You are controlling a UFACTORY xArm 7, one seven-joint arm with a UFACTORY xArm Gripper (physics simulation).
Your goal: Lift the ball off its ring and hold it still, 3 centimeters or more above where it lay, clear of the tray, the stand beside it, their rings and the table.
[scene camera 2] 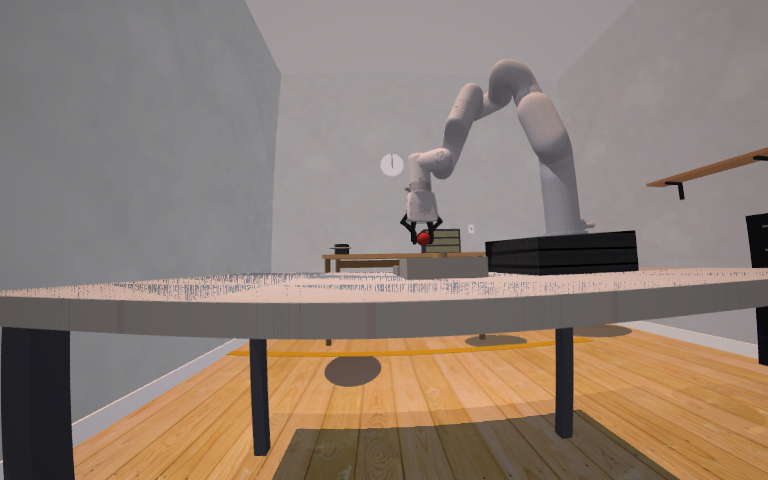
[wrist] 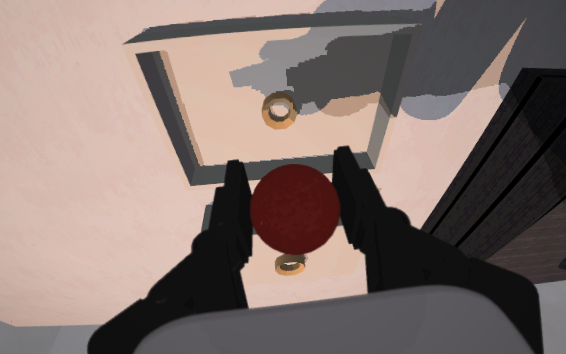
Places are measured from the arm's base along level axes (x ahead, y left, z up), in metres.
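Pixels of known places: gripper, fingertip midpoint: [scene camera 2: 422, 244] [wrist: 290, 173]; arm's base at its link origin: [scene camera 2: 563, 235].
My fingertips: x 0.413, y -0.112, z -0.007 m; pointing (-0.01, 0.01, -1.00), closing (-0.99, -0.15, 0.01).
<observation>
For each thing: its top centre in the pictures, then the offset to it from my fingertips. "*": a spot on its surface instead.
- red ball at its top centre: [wrist: 301, 248] [scene camera 2: 423, 231] dy +0.010, dx -0.001, dz +0.039 m
- low grey box side at a spot on its surface: [scene camera 2: 444, 267] * dy +0.259, dx -0.015, dz -0.072 m
- grey-walled tray at its top centre: [wrist: 281, 122] dy +0.010, dx -0.002, dz -0.070 m
- second tan ring at a spot on its surface: [wrist: 290, 272] * dy +0.208, dx -0.020, dz -0.040 m
The red ball [scene camera 2: 423, 239] [wrist: 295, 209] is held between the two black fingers of my gripper [scene camera 2: 423, 240] [wrist: 290, 173], which is shut on it. In the scene view, the ball hangs with a visible gap above a low grey box side [scene camera 2: 444, 267]; I cannot tell whether that is tray or stand. In the wrist view, the grey-walled tray [wrist: 280, 22] lies below, with a tan ring [wrist: 279, 125] on its floor. The stand [wrist: 330, 272] shows between the fingers, partly hidden, with a second tan ring [wrist: 290, 272] on it. The ball touches neither ring.
The pale table [scene camera 2: 339, 319] [wrist: 65, 150] lies under everything. The black robot base [scene camera 2: 589, 253] [wrist: 500, 145] stands to the right. A wooden desk [scene camera 2: 368, 256] with a drawer unit [scene camera 2: 447, 240] is farther back. A shelf [scene camera 2: 713, 168] is on the right wall.
</observation>
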